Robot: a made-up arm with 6 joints.
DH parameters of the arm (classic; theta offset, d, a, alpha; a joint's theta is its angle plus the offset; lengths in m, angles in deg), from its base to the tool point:
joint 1: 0 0.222 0 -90
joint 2: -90 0 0.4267 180
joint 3: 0 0 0 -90
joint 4: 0 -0.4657 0 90
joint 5: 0 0.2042 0 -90
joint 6: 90 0 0 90
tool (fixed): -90 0 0 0
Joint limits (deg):
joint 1: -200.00..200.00
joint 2: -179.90..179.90
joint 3: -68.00..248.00
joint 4: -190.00..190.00
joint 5: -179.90..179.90
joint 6: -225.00..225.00
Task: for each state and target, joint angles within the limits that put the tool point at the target. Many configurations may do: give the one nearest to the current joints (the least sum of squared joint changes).
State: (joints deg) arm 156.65 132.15 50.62 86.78 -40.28 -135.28
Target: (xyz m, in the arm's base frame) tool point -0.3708 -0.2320 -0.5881
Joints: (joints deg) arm 200.00 142.66 50.98 116.52 -40.28 -135.28
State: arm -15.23 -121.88 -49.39 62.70 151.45 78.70
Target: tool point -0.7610 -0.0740 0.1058
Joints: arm -0.44 -136.08 -0.42 66.99 151.45 78.70
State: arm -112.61 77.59 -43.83 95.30 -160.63 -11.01
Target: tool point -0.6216 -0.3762 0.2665
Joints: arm -147.73 43.38 -11.76 86.14 -160.63 -11.01
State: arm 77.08 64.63 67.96 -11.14 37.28 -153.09
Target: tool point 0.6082 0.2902 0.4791
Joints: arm 41.65 26.63 21.27 -23.43 37.28 -153.09
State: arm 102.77 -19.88 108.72 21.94 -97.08 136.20
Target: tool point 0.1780 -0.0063 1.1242
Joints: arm 102.55 0.96 83.97 32.42 -97.08 136.20
